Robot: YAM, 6 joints.
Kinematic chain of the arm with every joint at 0, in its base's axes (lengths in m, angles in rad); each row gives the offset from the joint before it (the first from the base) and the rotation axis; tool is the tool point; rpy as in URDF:
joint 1: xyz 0 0 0.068 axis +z
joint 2: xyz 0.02 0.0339 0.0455 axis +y
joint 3: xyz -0.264 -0.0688 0 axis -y
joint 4: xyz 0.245 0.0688 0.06 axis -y
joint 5: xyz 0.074 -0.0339 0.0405 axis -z
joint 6: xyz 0.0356 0 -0.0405 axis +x
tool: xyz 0 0 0 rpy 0 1.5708 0
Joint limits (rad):
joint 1: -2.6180..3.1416
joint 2: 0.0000..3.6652
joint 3: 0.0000..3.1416
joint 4: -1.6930..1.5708
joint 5: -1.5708..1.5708
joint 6: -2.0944..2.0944
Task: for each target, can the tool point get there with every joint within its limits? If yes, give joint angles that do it. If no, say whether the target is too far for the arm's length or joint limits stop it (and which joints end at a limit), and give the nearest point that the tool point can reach.
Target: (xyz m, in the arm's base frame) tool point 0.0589 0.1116 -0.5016
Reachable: no: joint limits stop it (at a limit: joint 2) | nearest point 0.0746 0.1413 -0.3693 | short by 0.137 m
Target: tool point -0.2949 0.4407 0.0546
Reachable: yes | joints 2.1149 2.9192 2.6117 -1.2578 -0.7453 -1.4720
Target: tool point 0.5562 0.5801 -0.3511
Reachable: no: too far | nearest point 0.3869 0.4035 -0.2045 | short by 0.285 m
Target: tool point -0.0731 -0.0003 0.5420
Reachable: yes | joints 0.3323 0.4306 1.3582 0.1027 -0.7251 1.1101
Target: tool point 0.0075 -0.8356 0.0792
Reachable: no: too far | nearest point 0.0058 -0.6453 0.0872 | short by 0.191 m
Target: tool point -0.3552 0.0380 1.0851
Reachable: no: too far | nearest point -0.2239 0.0240 0.7047 | short by 0.403 m
